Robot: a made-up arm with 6 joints.
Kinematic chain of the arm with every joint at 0, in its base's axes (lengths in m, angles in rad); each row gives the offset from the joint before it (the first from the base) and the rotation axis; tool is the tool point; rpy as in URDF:
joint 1: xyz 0 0 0.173 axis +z
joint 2: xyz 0 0 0 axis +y
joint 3: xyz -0.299 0 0.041 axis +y
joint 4: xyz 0.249 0 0.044 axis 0.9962 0 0.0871
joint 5: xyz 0 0 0 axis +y
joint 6: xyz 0.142 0 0.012 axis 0.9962 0 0.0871
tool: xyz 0 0 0 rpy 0 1.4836 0
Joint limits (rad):
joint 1: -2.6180..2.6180
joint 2: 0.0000..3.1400
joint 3: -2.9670..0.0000
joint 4: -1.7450..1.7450
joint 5: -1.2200..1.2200
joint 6: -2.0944..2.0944
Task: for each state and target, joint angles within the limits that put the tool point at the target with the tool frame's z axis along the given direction. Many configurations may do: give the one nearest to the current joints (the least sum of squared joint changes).
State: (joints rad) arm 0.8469 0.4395 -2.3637 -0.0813 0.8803 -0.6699
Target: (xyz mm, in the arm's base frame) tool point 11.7 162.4 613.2 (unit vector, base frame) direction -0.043 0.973 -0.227
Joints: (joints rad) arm 0.9237 1.0026 -1.7325 0.7239 1.2154 -0.6698
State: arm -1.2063 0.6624 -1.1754 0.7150 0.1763 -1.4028
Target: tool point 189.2 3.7 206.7 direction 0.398 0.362 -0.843
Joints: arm -0.3483 1.2025 -0.4413 0.7586 0.7643 -1.4028
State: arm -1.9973 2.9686 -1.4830 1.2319 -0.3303 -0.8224
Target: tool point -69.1 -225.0 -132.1 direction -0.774 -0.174 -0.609
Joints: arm -1.3689 2.9537 -0.8153 1.2147 -1.0087 -0.8224
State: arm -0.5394 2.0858 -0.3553 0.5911 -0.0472 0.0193
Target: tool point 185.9 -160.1 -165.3 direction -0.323 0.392 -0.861
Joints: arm -0.7499 2.8842 -1.2085 0.1357 0.5155 0.0193
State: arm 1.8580 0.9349 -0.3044 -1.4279 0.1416 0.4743
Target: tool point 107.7 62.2 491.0 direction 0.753 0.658 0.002
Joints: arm 1.5762 0.4999 -0.9054 -1.1847 0.9556 0.4743
